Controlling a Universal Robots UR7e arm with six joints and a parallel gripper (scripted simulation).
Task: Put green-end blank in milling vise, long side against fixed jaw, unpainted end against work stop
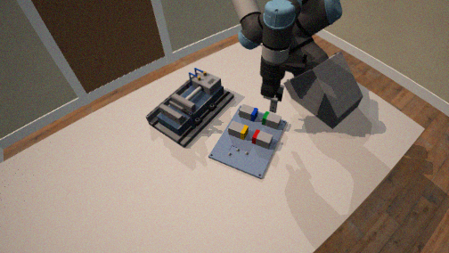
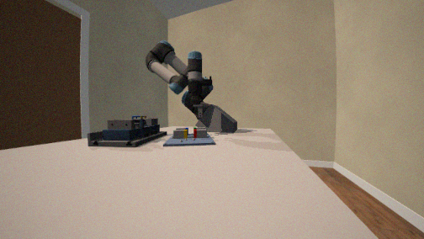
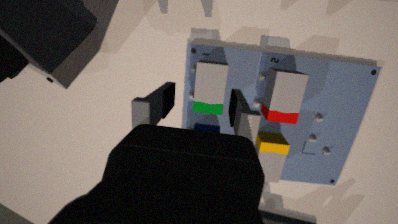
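My gripper is now 10 mm short of the green-end blank and 90 mm above it. Also, from my hand: blue-grey plate 110 mm ahead, 10 mm to the right, 110 mm below; then blue-ended blank 40 mm ahead, 90 mm to the right, 90 mm below; then red-ended blank 90 mm ahead, 30 mm to the left, 90 mm below.
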